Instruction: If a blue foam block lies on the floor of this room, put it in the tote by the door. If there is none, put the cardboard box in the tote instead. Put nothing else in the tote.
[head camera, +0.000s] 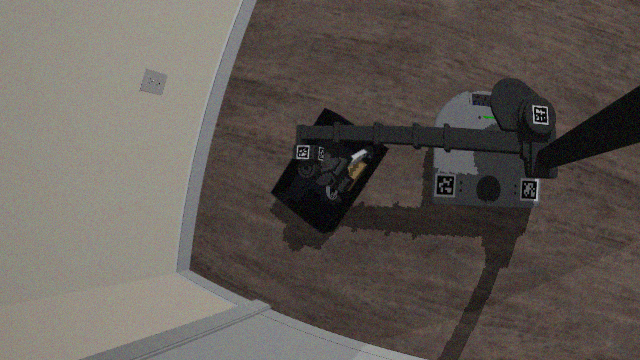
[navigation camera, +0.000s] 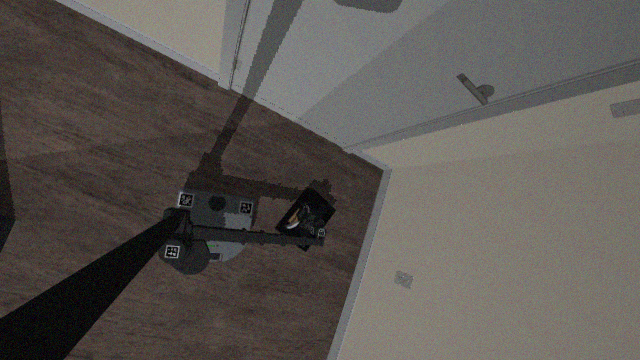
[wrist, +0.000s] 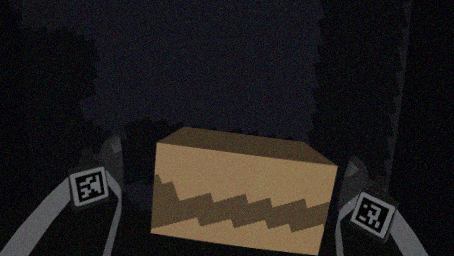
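Seen in the pictures: robot's base, origin of its link: (head camera: 487, 188) (navigation camera: 216, 202).
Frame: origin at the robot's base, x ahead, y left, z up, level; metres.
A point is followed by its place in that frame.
The cardboard box (head camera: 357, 171) {x -0.028, y -0.406, z 0.063 m} (navigation camera: 294, 218) {x -0.030, y -0.418, z 0.063 m} (wrist: 240, 185) {x -0.027, y -0.440, z 0.063 m} is tan with a jagged shadow across its face. It lies within the outline of the black tote (head camera: 320, 224) {x 0.133, y -0.517, z 0.043 m} (navigation camera: 325, 206) {x 0.061, y -0.627, z 0.019 m} (wrist: 210, 65) {x -0.040, y -0.508, z 0.003 m}, near one long side; whether it touches the tote's bottom is hard to tell. My gripper (head camera: 349, 176) {x -0.018, y -0.436, z 0.005 m} (navigation camera: 299, 218) {x -0.018, y -0.436, z 0.005 m} is open above and around the box, with a visible gap between each fingertip and the box's sides in the wrist view. No blue foam block shows in these views. The tote's inside is very dark.
My arm (head camera: 395, 136) {x -0.099, y -0.233, z 0.351 m} (navigation camera: 250, 236) {x -0.099, y -0.136, z 0.353 m} reaches across the tote from my base (head camera: 455, 157) {x -0.075, y -0.104, z 0.160 m} (navigation camera: 237, 222) {x -0.073, y -0.103, z 0.160 m}. A wall (head camera: 100, 175) {x 0.024, y -1.021, z 0.547 m} (navigation camera: 475, 225) {x 0.062, y -1.029, z 0.712 m} with a socket (head camera: 153, 81) {x -0.275, y -0.955, z 0.403 m} (navigation camera: 404, 279) {x -0.269, y -0.951, z 0.411 m} stands beyond the tote. The grey door (head camera: 250, 335) {x 0.474, y -0.629, z 0.273 m} (navigation camera: 400, 85) {x 0.505, y -0.479, z 0.722 m} meets it near the corner.
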